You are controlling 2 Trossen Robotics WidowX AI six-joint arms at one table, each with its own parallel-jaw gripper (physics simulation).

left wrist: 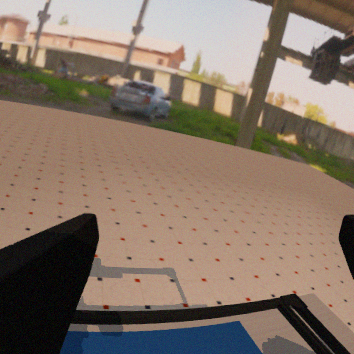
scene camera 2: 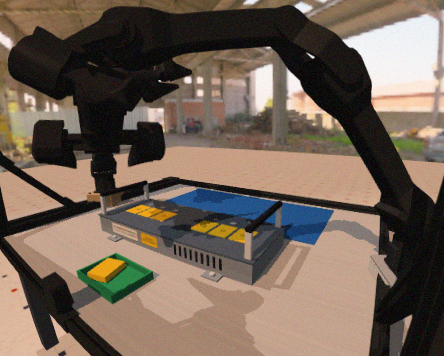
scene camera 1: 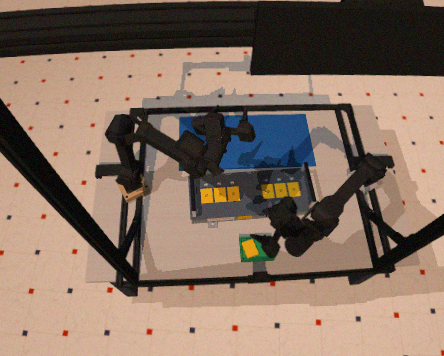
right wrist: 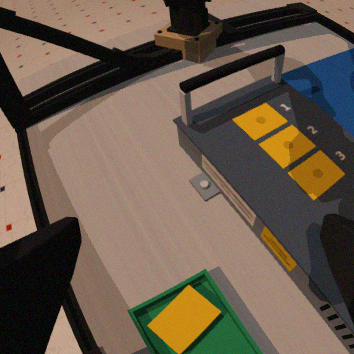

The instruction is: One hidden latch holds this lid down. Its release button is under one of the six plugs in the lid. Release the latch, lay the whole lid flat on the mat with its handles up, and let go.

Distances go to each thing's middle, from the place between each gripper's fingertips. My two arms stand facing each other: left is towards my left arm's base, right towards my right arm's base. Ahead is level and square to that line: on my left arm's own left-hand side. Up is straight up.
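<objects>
Green tray (scene camera 2: 133,276): my right hand is 20 cm above it, 2 cm to the left of it and 2 cm past it. Blue mat (scene camera 1: 283,140), counted from my right hand: 21 cm below, 45 cm ahead, 2 cm to the right.
Counted from my left hand: the blue mat is 400 mm below, 150 mm ahead and 90 mm to the right; the green tray is 390 mm below, 320 mm behind and 90 mm to the right.
</objects>
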